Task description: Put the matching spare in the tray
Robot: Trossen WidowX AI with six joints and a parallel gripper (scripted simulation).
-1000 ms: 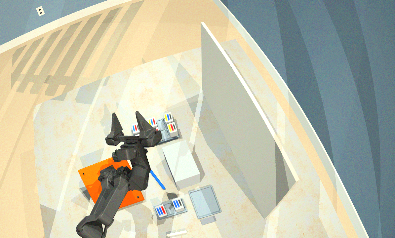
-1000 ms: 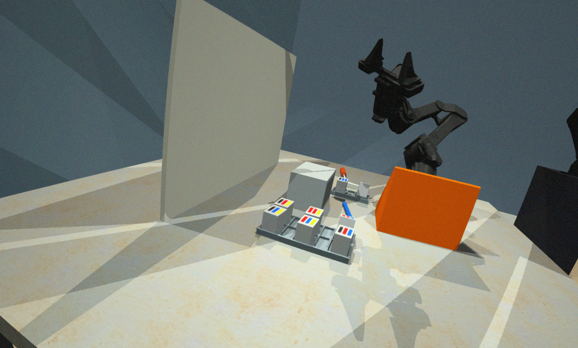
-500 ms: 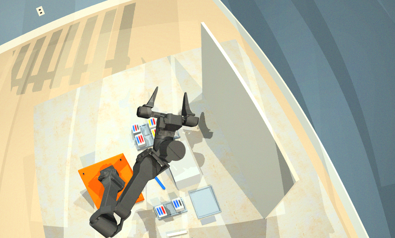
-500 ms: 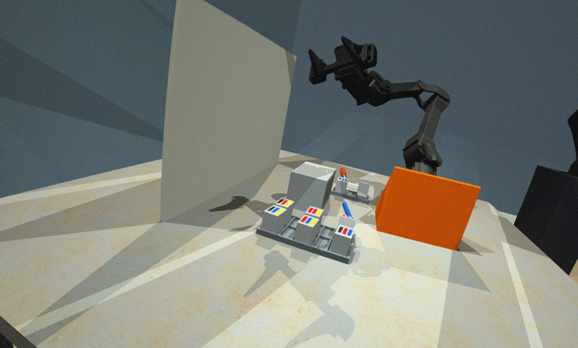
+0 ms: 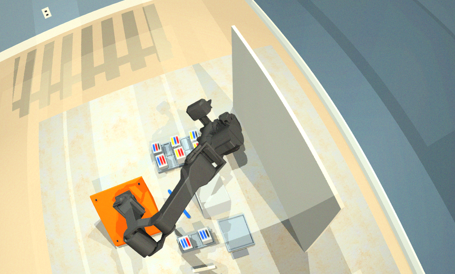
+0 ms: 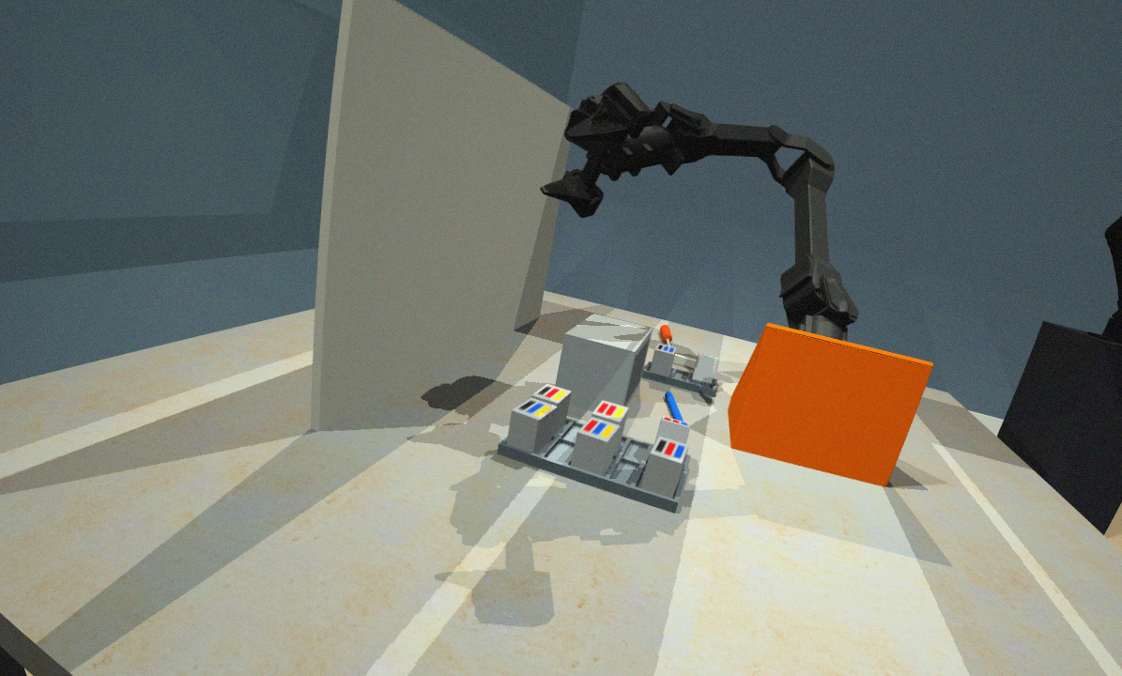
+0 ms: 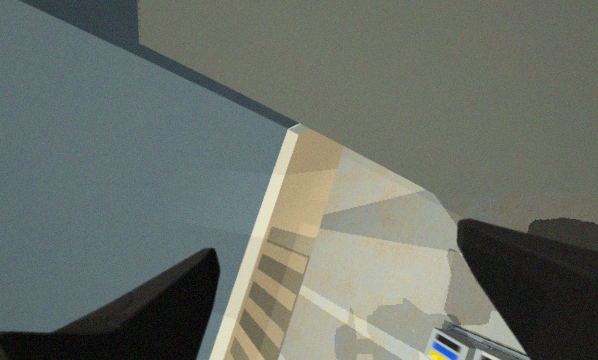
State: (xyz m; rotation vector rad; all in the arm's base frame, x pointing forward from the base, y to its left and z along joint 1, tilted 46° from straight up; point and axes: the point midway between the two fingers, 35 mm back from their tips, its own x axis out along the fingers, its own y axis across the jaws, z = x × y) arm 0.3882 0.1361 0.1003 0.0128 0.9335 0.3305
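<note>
Now: gripper tip 13 cm past the grey spare block, 9 cm to the right of it and 28 cm above it. Round my gripper tip: grey mounted unit 11 cm behind, 9 cm to the right, 27 cm below; then pale panel 13 cm ahead, 13 cm to the right, 9 cm below; then blue pen 22 cm behind, 8 cm to the right, 31 cm below.
</note>
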